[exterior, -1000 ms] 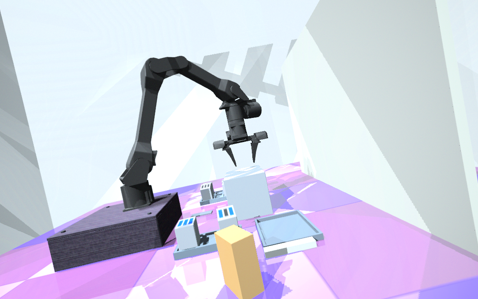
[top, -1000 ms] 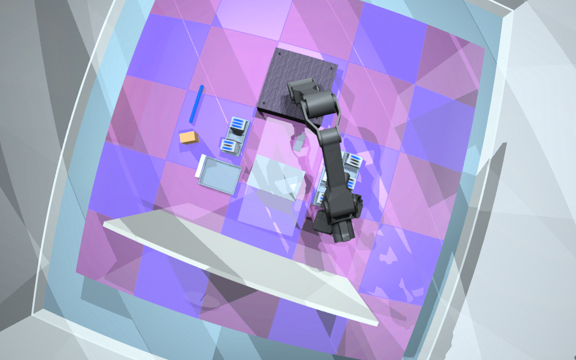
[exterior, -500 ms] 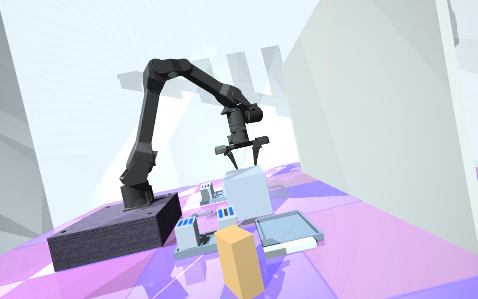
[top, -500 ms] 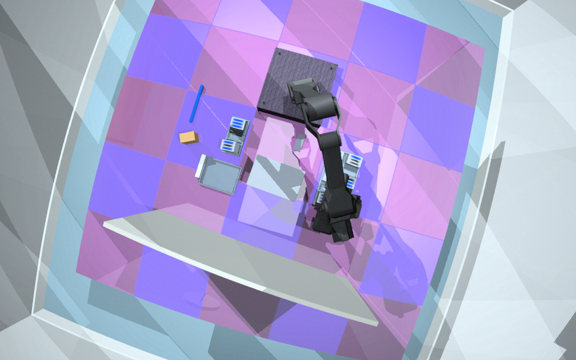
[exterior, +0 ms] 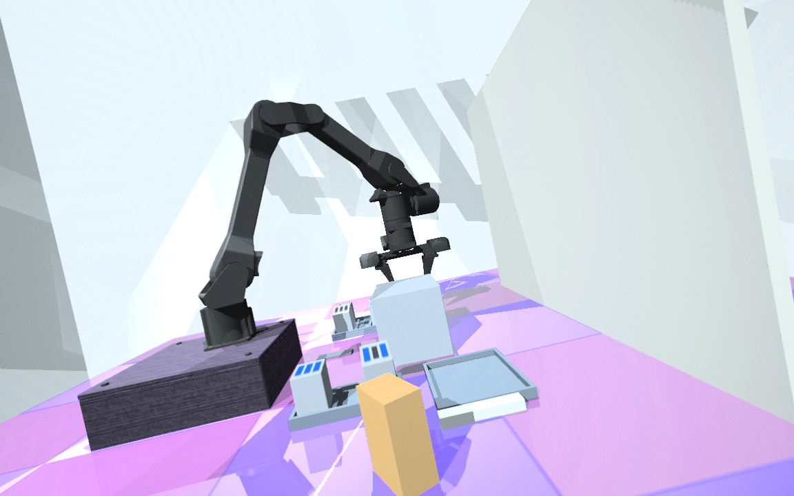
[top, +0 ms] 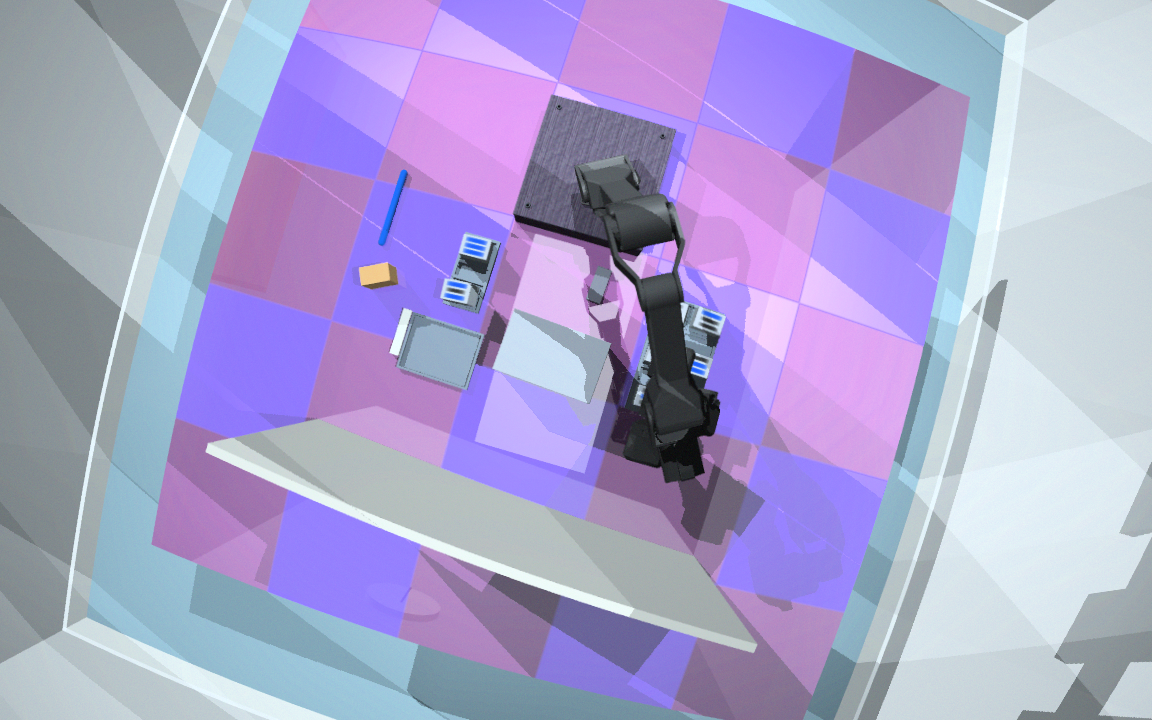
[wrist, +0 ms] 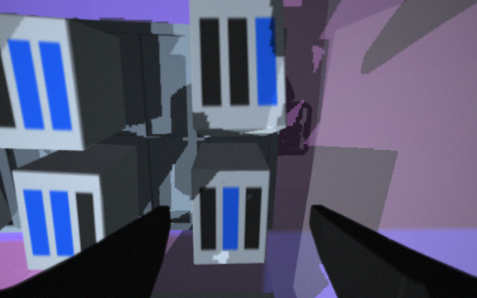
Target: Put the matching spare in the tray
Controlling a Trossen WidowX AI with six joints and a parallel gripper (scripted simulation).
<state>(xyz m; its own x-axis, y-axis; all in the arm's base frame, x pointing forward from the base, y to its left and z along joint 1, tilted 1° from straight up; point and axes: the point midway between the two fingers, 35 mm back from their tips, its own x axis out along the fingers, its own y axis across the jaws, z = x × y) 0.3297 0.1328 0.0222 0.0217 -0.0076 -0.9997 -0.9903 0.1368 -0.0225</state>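
The tray is 36 cm to the right of my gripper tip, 5 cm below it and 3 cm behind it. Also, from my gripper tip: blue rod 49 cm to the right, 26 cm behind, 5 cm below; then wall panel 22 cm to the right, 20 cm ahead, 17 cm above; then rack 7 cm behind, 5 cm below, 3 cm to the left.
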